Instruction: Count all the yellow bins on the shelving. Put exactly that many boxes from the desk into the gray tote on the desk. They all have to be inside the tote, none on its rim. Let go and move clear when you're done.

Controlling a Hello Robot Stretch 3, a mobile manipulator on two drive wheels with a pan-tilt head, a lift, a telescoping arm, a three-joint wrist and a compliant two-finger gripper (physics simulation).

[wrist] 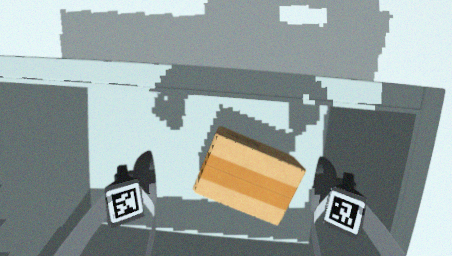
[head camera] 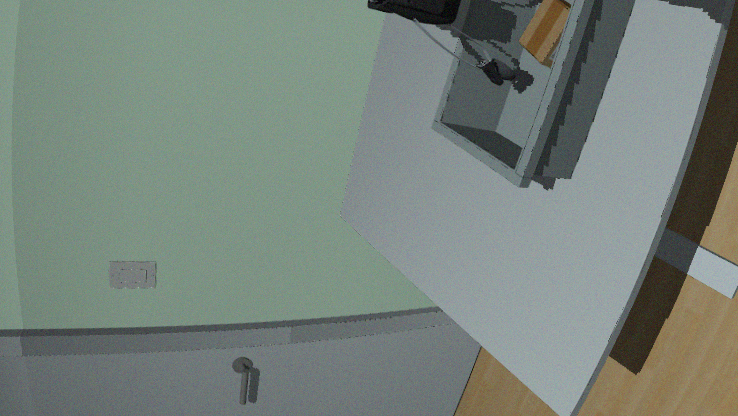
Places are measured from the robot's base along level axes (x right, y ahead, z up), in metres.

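Where they show: gripper, fingertip midpoint: (wrist: 233, 172) (head camera: 523, 31).
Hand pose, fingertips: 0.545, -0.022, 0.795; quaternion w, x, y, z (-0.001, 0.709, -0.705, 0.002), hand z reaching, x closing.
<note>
After its pixels a point has its place, as x, y, z.
The gray tote (head camera: 544, 113) @[0.427, 0.071, 0.840] (wrist: 422, 150) @[0.579, -0.132, 0.840] stands on the desk (head camera: 490, 232) @[0.554, 0.296, 0.720]. One brown box with an orange tape band (head camera: 545, 32) @[0.524, -0.030, 0.773] (wrist: 250, 177) @[0.533, -0.038, 0.773] is inside the tote's walls, turned at an angle. Whether it rests fully on the tote floor is hard to tell. My gripper (wrist: 233, 172) @[0.545, -0.022, 0.795] is open, with a finger to each side of the box and gaps between them and it. In the head view one dark fingertip (head camera: 495, 71) @[0.533, 0.045, 0.836] shows over the tote's inside, beside the box. Shelving and yellow bins do not show in these views.
The desk's long edge curves down the right side of the head view, above the wooden floor (head camera: 708, 341) @[0.309, 0.496, 0.000]. A green wall (head camera: 206, 155) @[1.081, 0.385, 1.063] with a switch plate (head camera: 132, 274) @[1.052, 0.676, 1.220] and a gray door with a handle (head camera: 243, 384) @[0.968, 0.984, 0.930] are at the left. The dark wrist body (head camera: 423, 9) @[0.499, -0.003, 0.995] is above the tote's wall-side rim.
</note>
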